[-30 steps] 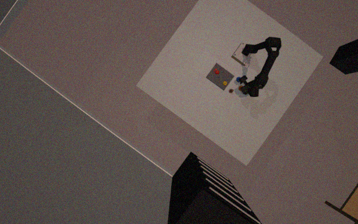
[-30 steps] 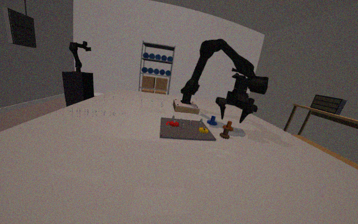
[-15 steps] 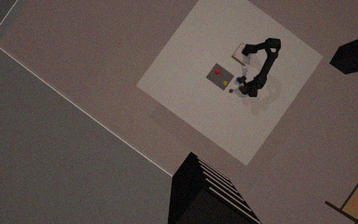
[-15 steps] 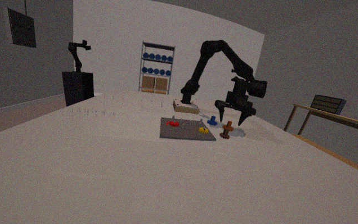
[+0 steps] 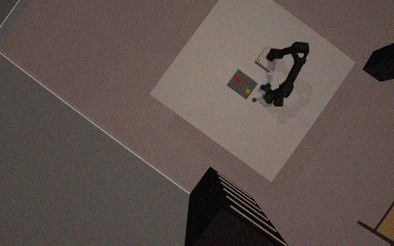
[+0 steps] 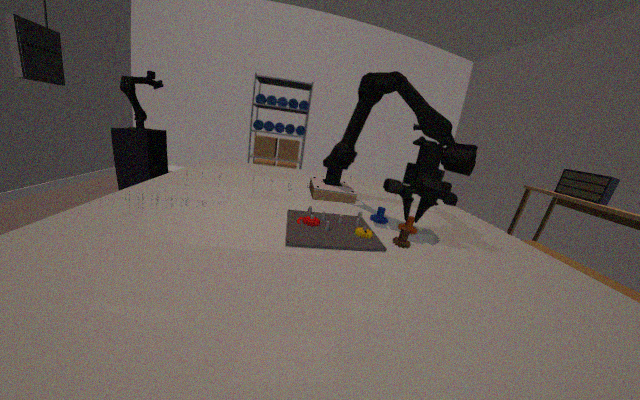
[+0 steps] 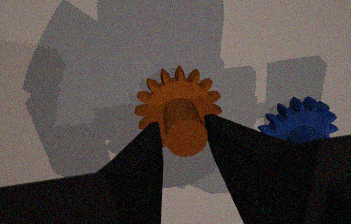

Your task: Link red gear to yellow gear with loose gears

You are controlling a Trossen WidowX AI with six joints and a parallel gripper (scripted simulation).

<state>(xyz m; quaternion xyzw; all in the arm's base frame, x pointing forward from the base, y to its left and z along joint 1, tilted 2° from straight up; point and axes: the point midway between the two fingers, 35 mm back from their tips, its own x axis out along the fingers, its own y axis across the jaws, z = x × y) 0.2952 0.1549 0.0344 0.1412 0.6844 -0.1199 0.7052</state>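
Now: the red gear 28 cm to the right of my gripper tip and 1 cm below it. Also, from my gripper tip: brown gear (7 cm to the right, 7 cm ahead, 1 cm below); then orange gear (1 cm below); then blue gear (6 cm to the right, 6 cm behind, 1 cm below).
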